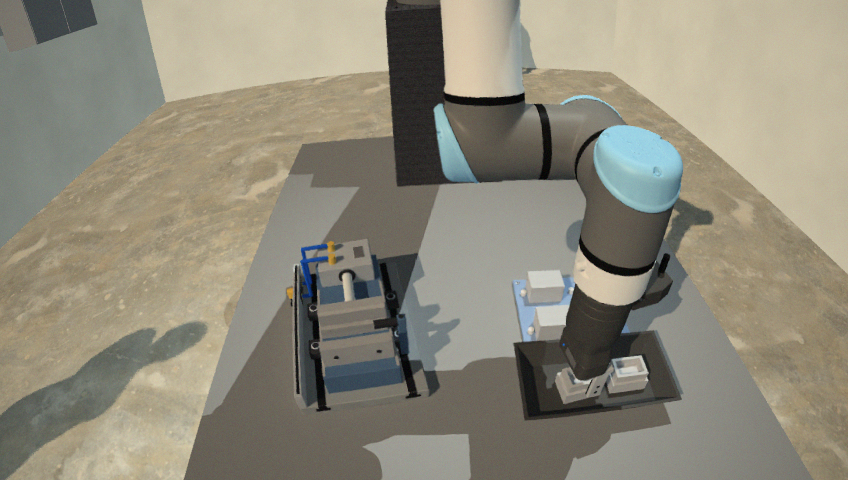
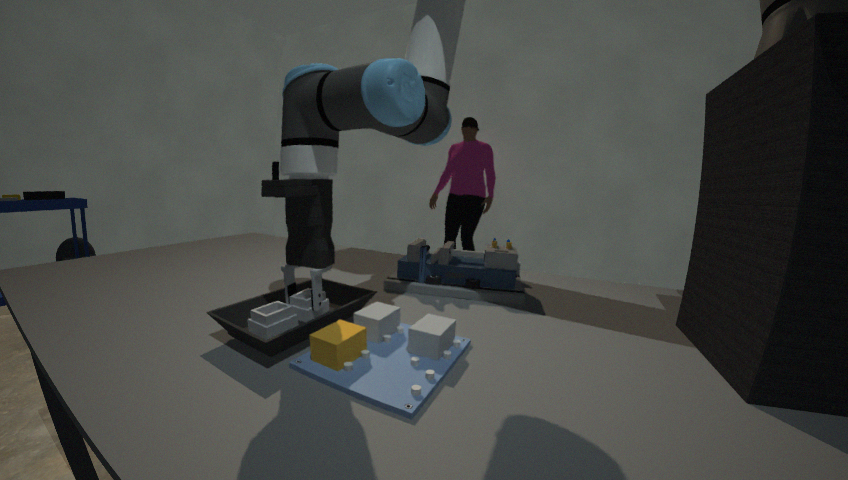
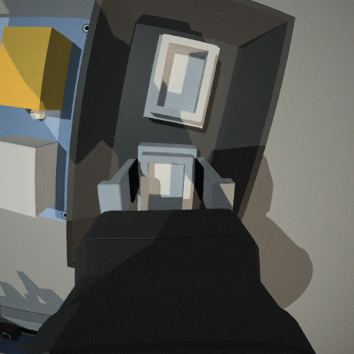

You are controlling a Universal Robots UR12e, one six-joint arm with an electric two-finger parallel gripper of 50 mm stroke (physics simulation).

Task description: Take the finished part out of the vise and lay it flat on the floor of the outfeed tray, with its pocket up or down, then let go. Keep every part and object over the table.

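Note:
My gripper points down inside the outfeed tray. It is shut on the finished part, a pale stepped block, with one finger on each of two opposite sides. The part looks level, pocket up, at or very near the tray floor; whether it touches is hidden. The vise stands apart from the tray, and no part shows between its jaws.
A second pale part lies pocket up in the tray, a small gap from the held one. A blue plate beside the tray bears a yellow block and two pale blocks. A person stands beyond the table.

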